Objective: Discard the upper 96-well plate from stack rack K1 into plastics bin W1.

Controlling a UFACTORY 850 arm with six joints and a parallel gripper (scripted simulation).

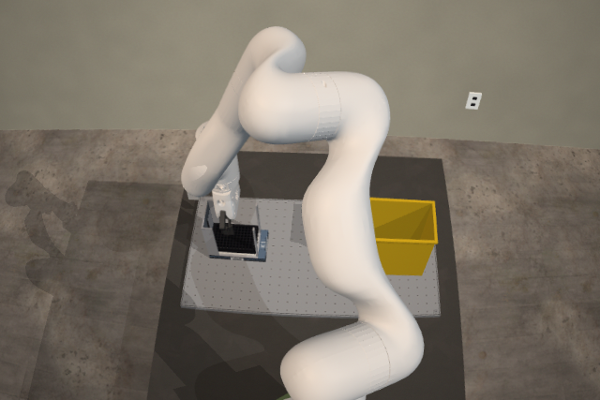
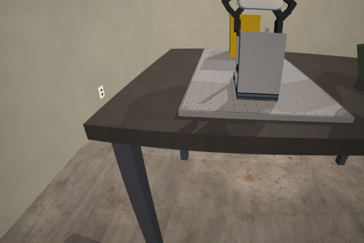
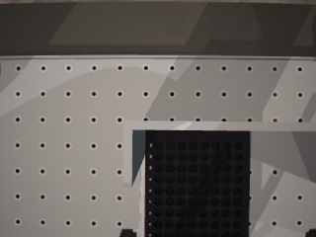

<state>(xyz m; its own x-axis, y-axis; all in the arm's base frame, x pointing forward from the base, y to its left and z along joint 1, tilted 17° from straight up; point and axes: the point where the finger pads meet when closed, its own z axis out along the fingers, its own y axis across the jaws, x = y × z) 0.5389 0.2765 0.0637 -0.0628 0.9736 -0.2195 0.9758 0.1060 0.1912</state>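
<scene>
Right now my hand is 10 cm above the black 96-well plate. The rest, counted from my hand: grey rack wall: 7 cm to the left, 6 cm below; then white 96-well plate: 11 cm below; then yellow plastics bin W1: 44 cm to the right, 5 cm below, 1 cm ahead.
</scene>
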